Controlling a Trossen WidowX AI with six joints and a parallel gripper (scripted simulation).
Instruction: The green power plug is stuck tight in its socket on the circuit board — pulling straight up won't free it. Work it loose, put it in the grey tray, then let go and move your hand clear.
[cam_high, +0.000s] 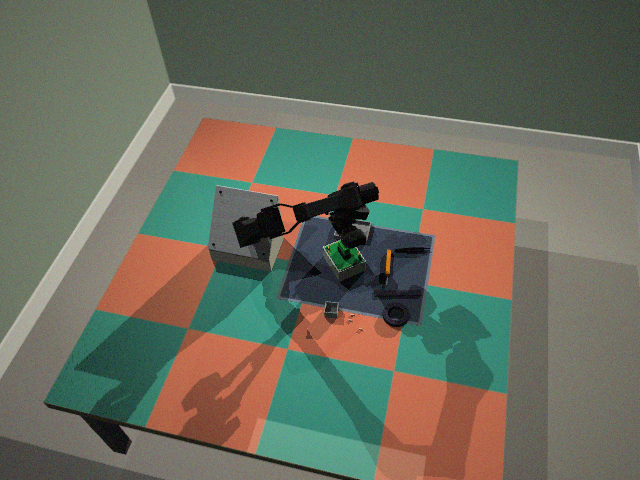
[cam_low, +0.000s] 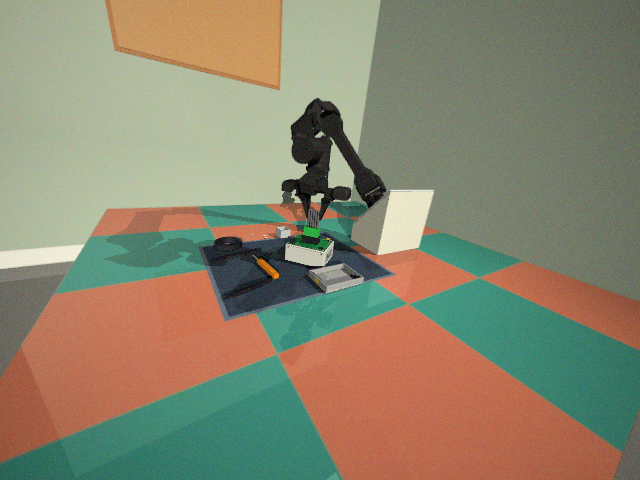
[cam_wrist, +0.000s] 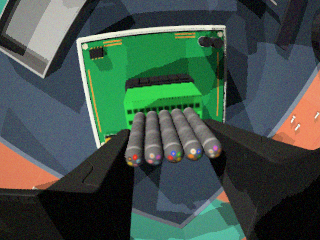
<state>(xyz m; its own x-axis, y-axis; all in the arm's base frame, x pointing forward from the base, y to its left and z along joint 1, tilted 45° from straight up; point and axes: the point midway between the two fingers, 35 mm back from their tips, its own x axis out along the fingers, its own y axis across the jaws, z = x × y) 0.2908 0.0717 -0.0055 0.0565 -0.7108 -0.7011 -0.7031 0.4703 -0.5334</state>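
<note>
The green power plug lies 30 mm below my gripper tip. Also, from my gripper tip: black bar (200 mm ahead, 70 mm to the right, 120 mm below); then dark mat (50 mm ahead, 120 mm below).
</note>
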